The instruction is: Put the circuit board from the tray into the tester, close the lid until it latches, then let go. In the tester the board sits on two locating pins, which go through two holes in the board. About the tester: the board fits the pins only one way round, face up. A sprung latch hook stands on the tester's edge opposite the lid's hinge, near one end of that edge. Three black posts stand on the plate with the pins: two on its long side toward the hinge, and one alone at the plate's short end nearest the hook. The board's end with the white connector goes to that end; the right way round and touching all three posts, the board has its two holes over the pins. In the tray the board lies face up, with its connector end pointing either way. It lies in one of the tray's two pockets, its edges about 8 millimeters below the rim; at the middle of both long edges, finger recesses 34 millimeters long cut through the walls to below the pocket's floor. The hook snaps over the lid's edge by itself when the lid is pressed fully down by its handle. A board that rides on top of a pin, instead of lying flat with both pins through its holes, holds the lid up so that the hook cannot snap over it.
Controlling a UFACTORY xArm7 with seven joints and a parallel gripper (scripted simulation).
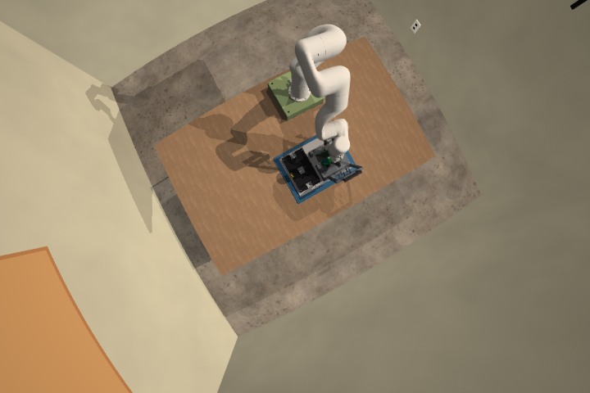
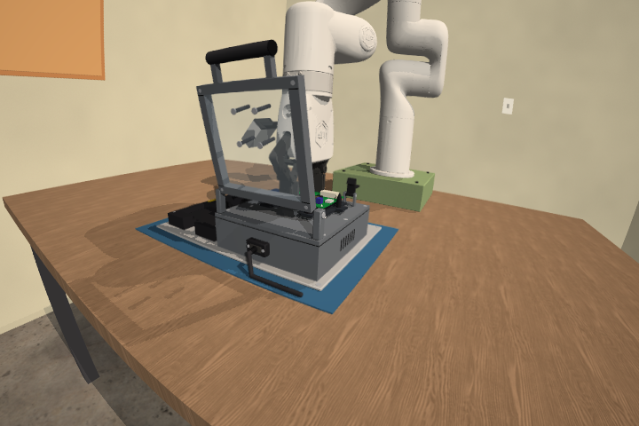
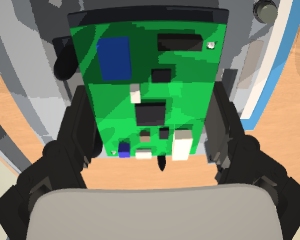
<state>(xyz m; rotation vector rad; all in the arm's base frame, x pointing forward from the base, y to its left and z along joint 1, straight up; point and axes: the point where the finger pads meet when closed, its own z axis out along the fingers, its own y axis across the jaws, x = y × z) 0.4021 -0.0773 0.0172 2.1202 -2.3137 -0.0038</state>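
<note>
Now: hand right at the green circuit board. Round my hand: latch hook 6 cm behind, 6 cm to the left, 1 cm above; then tester lid 12 cm ahead, 1 cm to the right, 10 cm above.
</note>
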